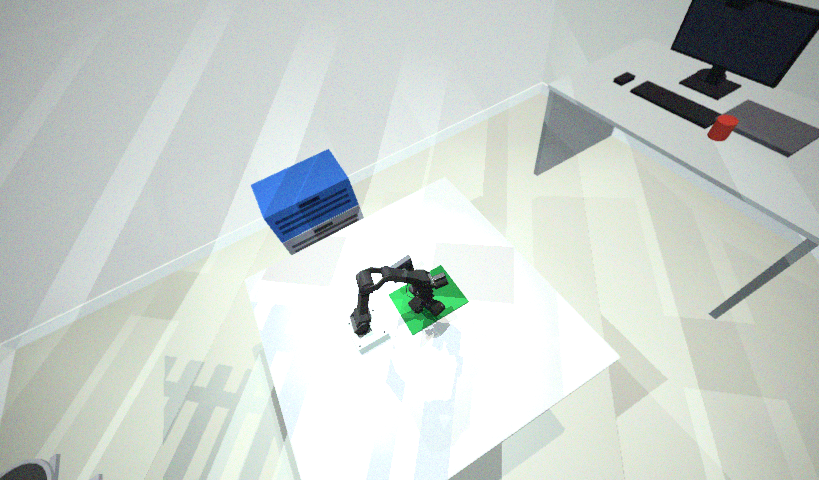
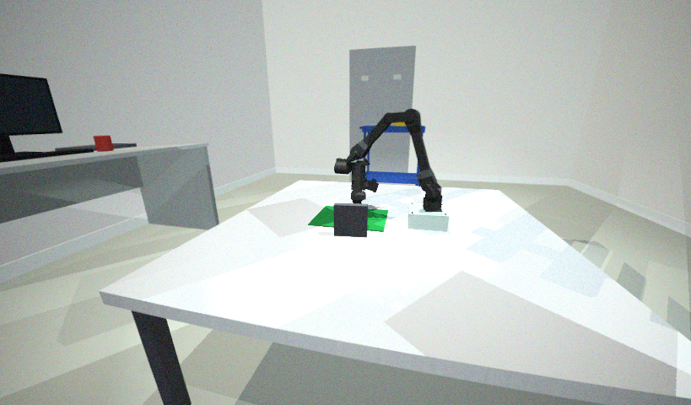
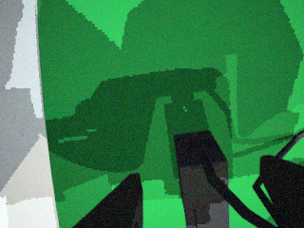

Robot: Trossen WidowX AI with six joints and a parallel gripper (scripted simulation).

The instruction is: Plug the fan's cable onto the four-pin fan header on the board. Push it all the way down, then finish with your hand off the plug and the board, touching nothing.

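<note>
Now: gripper tip 4 cm to the right of the green board, 4 cm above it and 3 cm short of it. From my gripper tip the other things lie so: black fan: 22 cm to the left, 4 cm above; then four-pin fan header: 8 cm to the left, 2 cm below, 2 cm ahead; then dark grey plug: 1 cm ahead.
</note>
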